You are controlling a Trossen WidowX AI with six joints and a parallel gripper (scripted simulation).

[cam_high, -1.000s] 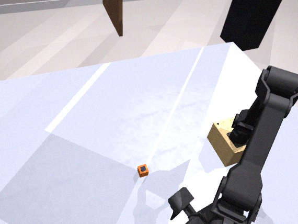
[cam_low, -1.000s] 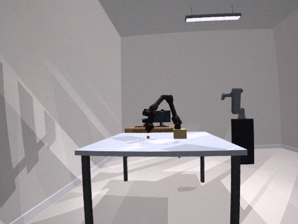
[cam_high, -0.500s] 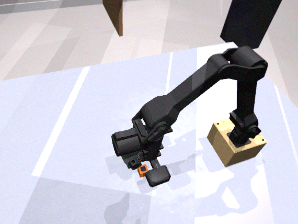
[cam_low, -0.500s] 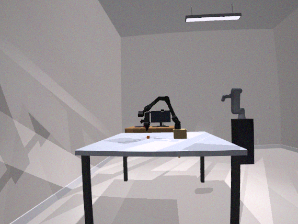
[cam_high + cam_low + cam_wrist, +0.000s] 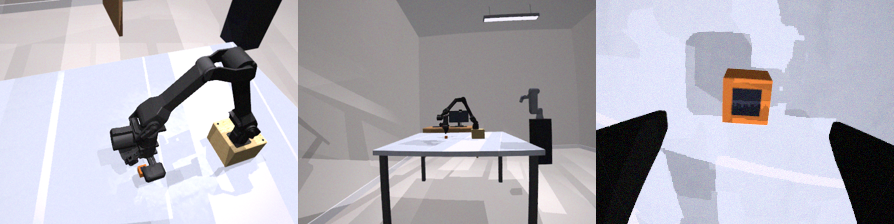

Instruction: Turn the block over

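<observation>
Right now the orange block is 3 cm below my gripper tip.
</observation>
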